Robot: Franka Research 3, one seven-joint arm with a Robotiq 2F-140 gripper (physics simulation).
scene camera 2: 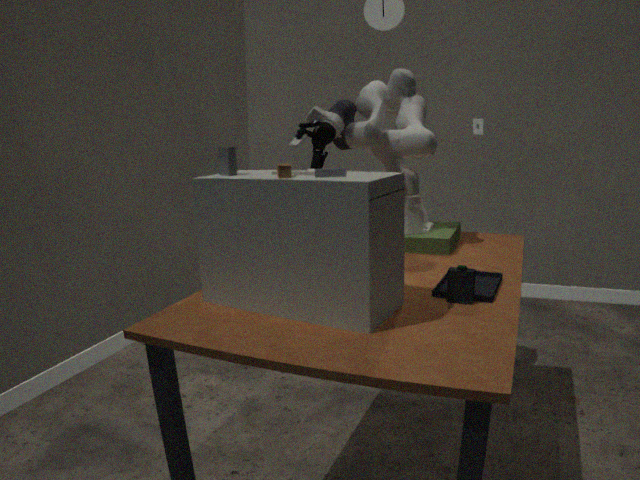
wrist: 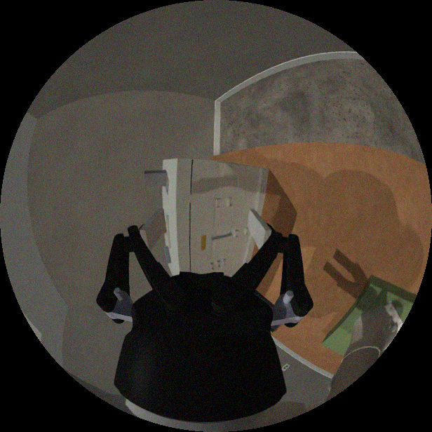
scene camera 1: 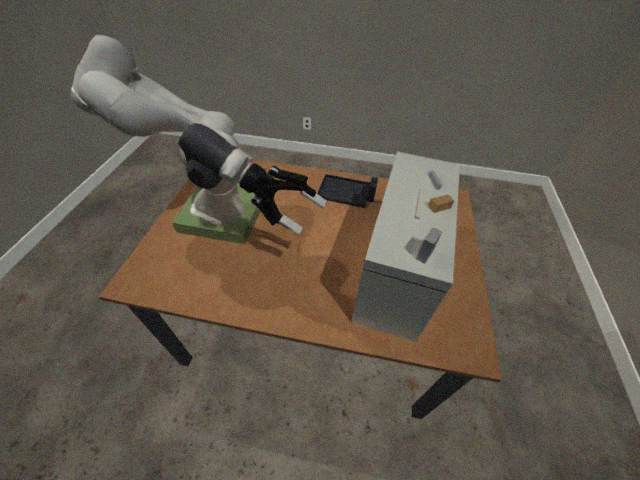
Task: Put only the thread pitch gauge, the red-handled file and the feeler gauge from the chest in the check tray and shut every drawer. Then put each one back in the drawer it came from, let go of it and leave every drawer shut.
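Observation:
The white chest (scene camera 1: 387, 248) (scene camera 2: 289, 242) (wrist: 227, 175) stands on the table; its front with small pale knobs faces the gripper in the wrist view, and no drawer visibly stands out. An orange patch (wrist: 203, 242) shows on that front. The black check tray (scene camera 1: 341, 199) (scene camera 2: 485, 298) lies beyond the chest's far end in scene camera 1's view; no tool can be made out in it. The thread pitch gauge, red-handled file and feeler gauge do not show. My gripper (scene camera 1: 302, 211) (wrist: 205, 217) is open and empty, above the table in front of the chest, apart from it.
On the chest's top are an upright grey block (scene camera 1: 429, 245) (scene camera 2: 227, 161) (wrist: 155, 178), an orange block (scene camera 1: 440, 203) (scene camera 2: 284, 171), a grey bar (scene camera 1: 434, 179) (scene camera 2: 330, 172) and a thin pale strip (scene camera 1: 417, 204). A dark block (scene camera 2: 461, 286) with a green top stands at the tray.

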